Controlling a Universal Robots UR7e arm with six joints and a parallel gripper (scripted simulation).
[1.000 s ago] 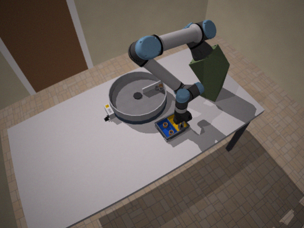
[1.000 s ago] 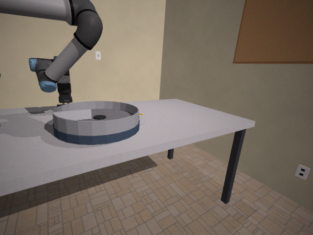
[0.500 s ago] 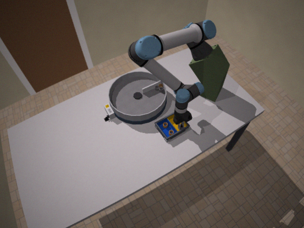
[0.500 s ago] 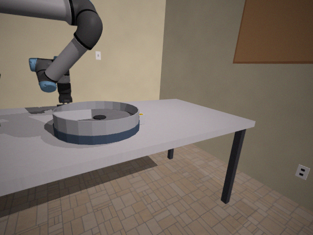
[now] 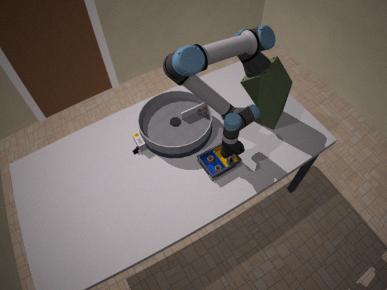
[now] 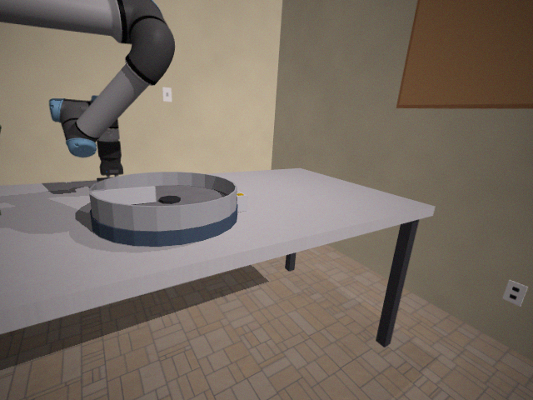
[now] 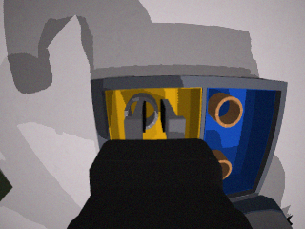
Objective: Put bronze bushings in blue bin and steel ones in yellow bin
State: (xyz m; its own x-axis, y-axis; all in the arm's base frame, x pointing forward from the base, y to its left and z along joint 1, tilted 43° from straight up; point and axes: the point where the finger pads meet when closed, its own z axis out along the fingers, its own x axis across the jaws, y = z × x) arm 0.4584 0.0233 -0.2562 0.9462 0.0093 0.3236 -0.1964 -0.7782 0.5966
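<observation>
My gripper is now 4 cm short of the blue bin and 5 cm to the left of it. Round my hand: grey turntable (5 cm ahead, 39 cm to the right, 2 cm above).
</observation>
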